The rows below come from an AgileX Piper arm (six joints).
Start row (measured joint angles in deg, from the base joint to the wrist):
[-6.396 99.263 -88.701 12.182 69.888 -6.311]
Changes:
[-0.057 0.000 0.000 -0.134 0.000 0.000]
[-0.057 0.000 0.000 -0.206 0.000 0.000]
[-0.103 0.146 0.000 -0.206 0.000 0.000]
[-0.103 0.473 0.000 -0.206 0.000 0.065]
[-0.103 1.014 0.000 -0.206 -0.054 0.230]
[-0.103 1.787 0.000 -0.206 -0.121 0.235]
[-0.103 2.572 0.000 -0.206 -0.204 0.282]
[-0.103 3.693 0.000 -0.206 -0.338 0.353]
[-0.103 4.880 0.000 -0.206 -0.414 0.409]
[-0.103 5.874 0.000 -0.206 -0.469 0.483]
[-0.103 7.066 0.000 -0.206 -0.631 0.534]
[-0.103 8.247 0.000 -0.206 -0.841 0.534]
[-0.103 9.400 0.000 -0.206 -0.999 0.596]
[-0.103 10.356 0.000 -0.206 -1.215 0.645]
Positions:
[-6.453 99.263 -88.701 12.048 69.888 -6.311]
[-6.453 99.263 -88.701 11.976 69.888 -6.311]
[-6.499 99.409 -88.701 11.976 69.888 -6.311]
[-6.499 99.736 -88.701 11.976 69.888 -6.246]
[-6.499 100.277 -88.701 11.976 69.834 -6.081]
[-6.499 101.050 -88.701 11.976 69.767 -6.076]
[-6.499 101.835 -88.701 11.976 69.684 -6.029]
[-6.499 102.956 -88.701 11.976 69.550 -5.958]
[-6.499 104.143 -88.701 11.976 69.474 -5.902]
[-6.499 105.137 -88.701 11.976 69.419 -5.828]
[-6.499 106.329 -88.701 11.976 69.257 -5.777]
[-6.499 107.510 -88.701 11.976 69.047 -5.777]
[-6.499 108.663 -88.701 11.976 68.889 -5.715]
[-6.499 109.619 -88.701 11.976 68.673 -5.666]

